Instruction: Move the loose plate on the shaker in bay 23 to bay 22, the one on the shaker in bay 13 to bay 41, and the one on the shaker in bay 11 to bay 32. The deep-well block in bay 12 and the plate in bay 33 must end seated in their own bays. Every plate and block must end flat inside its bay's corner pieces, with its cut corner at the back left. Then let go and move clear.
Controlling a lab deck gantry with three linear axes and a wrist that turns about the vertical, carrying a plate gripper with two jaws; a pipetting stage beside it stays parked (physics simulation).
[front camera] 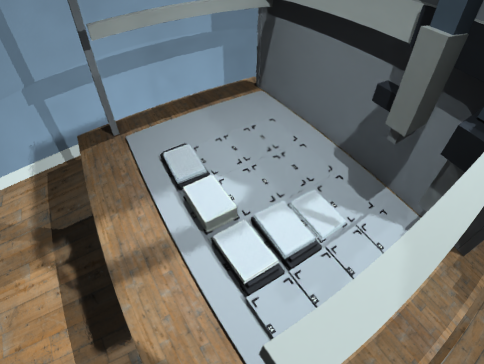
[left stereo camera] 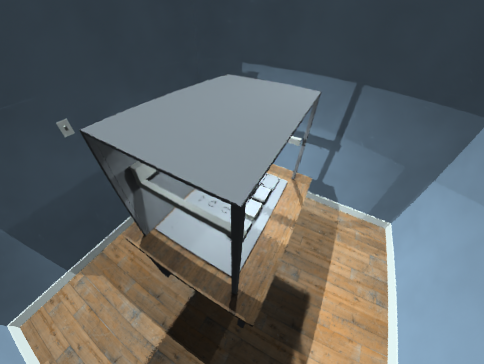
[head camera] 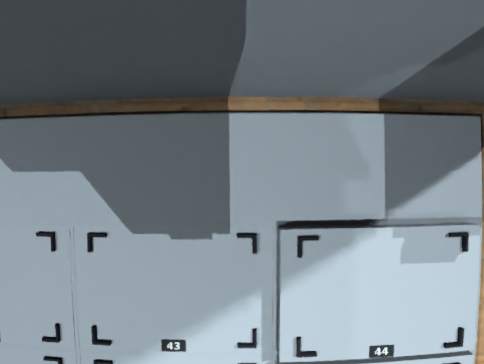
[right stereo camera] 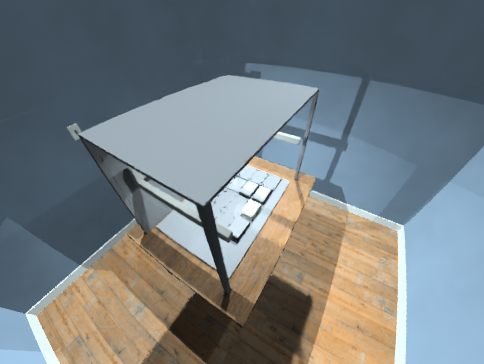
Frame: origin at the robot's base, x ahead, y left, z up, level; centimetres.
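Where they show: gripper, fingertip midpoint: (front camera: 436,197); robot's base at its link origin: (front camera: 163,161) (right stereo camera: 237,240).
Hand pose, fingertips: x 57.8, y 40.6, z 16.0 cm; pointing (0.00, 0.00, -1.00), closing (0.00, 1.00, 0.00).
Observation:
Each offset is from my fingertips to the top centre of the thing. "spot": to the spot under its first point.
In the front view, loose plates sit raised on dark shakers in bay 11 (plate @[dx -50.9, dy -36.3, dz -12.3 cm] (front camera: 184,164)), bay 13 (plate @[dx -18.9, dy -36.2, dz -12.3 cm] (front camera: 245,250) (right stereo camera: 262,193)) and bay 23 (plate @[dx -18.9, dy -25.7, dz -12.3 cm] (front camera: 285,230) (right stereo camera: 248,188)). The tall deep-well block @[dx -35.0, dy -36.3, dz -11.8 cm] (front camera: 210,197) (right stereo camera: 251,207) sits in bay 12. The plate @[dx -18.6, dy -14.9, dz -14.6 cm] (front camera: 316,214) in bay 33 lies low and flat. Bay 22 @[spot: dx -35.2, dy -24.7, dz -16.0 cm] (front camera: 248,188), bay 32 @[spot: dx -34.5, dy -14.5, dz -16.0 cm] (front camera: 280,175) and bay 41 @[spot: dx -51.0, dy -4.2, dz -16.0 cm] (front camera: 274,133) hold no plate. Cut corners are too small to make out. The gripper's jaws do not show in any view.
A pale column (front camera: 425,82) with a small tip hangs by the back wall, near a black block (front camera: 385,95). A pale beam (front camera: 395,275) crosses the near right. Bay 43 @[spot: dx -20.3, dy -3.7, dz -16.0 cm] (head camera: 150,285) and bay 44 @[spot: dx -5.2, dy -4.1, dz -14.6 cm] (head camera: 345,295) hold no plate. A grey roof @[spot: dx -66.9, dy -28.0, dz +53.1 cm] (left stereo camera: 200,135) (right stereo camera: 195,135) covers much of the deck.

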